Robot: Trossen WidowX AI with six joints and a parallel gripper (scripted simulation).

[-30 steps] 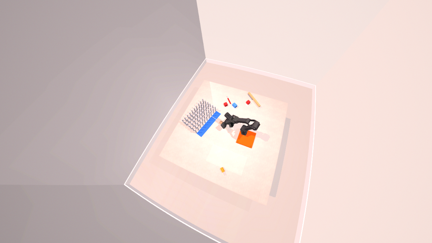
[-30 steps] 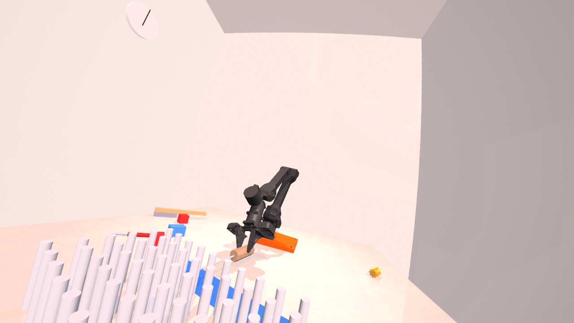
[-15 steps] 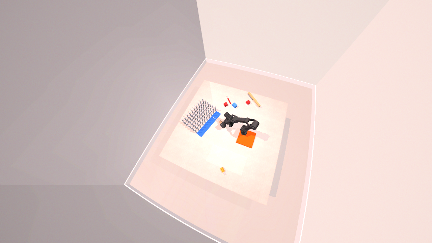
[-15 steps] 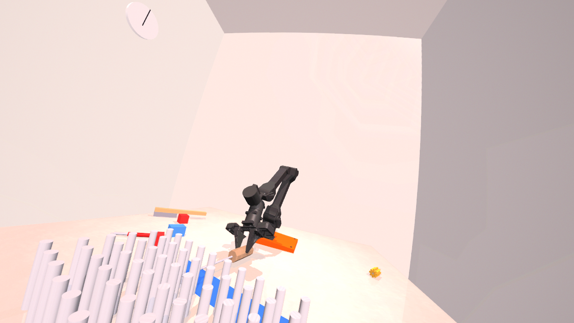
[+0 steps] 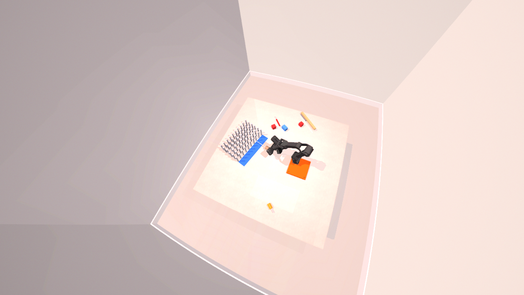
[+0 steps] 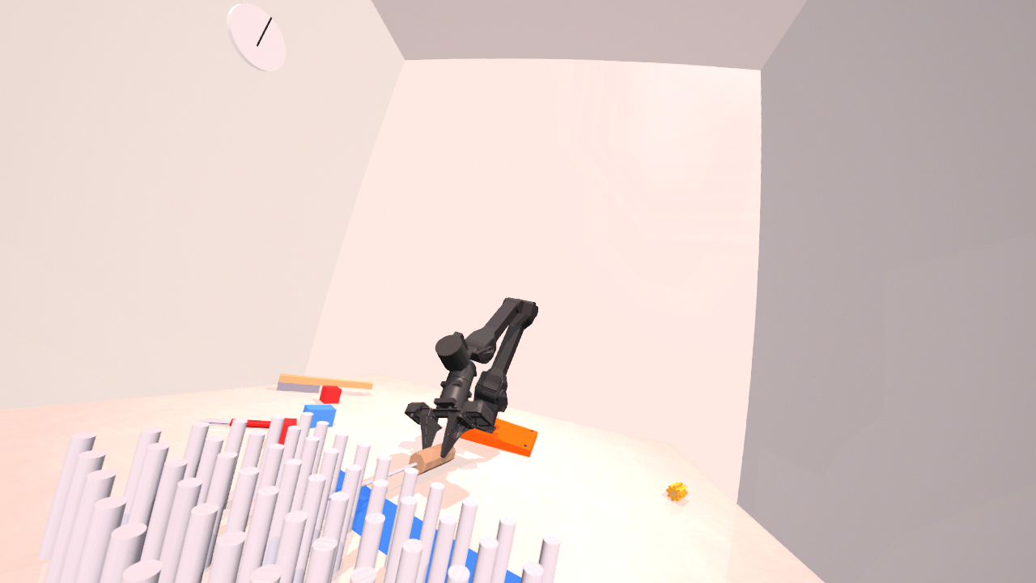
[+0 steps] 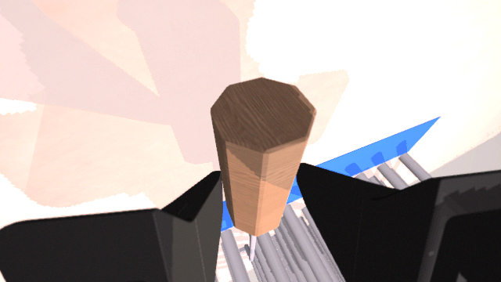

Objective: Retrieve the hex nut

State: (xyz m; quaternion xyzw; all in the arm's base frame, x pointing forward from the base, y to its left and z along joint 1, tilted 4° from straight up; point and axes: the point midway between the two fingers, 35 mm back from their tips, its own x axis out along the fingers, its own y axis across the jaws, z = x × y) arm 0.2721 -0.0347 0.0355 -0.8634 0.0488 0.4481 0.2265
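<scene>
The blue taped strip lies 16 cm ahead of my gripper tip, 4 cm to the left of it and 4 cm below it. From my gripper tip the other things lie so: blue block: 32 cm to the right, 7 cm behind, 2 cm below; then red-handled tool: 41 cm to the right, 5 cm ahead, 3 cm below; then hook tool: 10 cm ahead, 3 cm to the right, 1 cm below.
</scene>
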